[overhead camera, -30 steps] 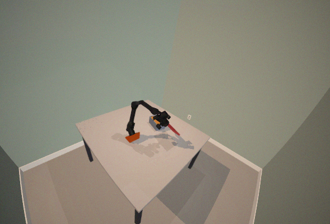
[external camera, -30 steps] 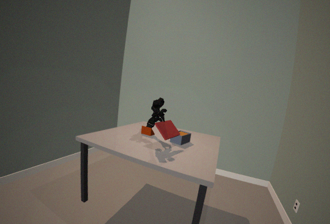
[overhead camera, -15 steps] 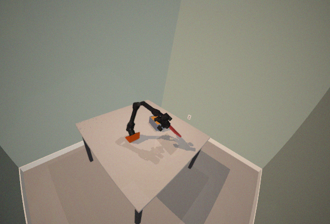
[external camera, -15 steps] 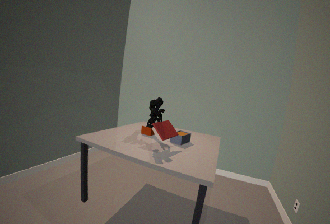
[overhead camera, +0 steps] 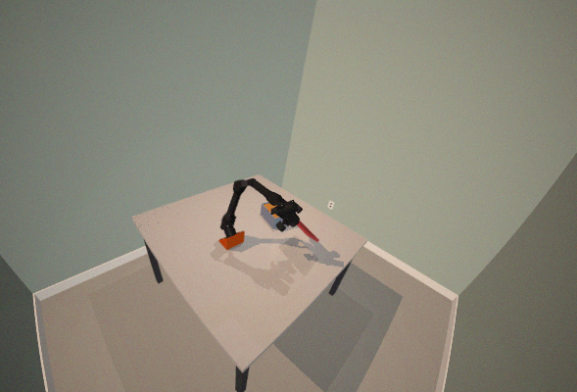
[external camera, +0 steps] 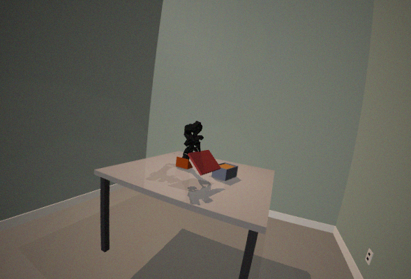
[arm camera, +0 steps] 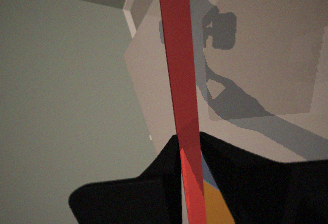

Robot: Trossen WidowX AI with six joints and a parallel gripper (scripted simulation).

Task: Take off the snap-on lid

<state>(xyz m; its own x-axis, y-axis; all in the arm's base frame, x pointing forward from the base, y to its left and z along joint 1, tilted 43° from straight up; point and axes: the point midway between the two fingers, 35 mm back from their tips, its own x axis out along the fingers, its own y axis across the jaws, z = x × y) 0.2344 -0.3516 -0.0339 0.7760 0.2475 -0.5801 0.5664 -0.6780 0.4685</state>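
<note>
The red lid lies 60 mm ahead of my gripper tip, 20 mm to the right of it and 50 mm below it. Round my gripper tip: grey-blue storage box: 150 mm ahead, 290 mm to the left, 180 mm below.
</note>
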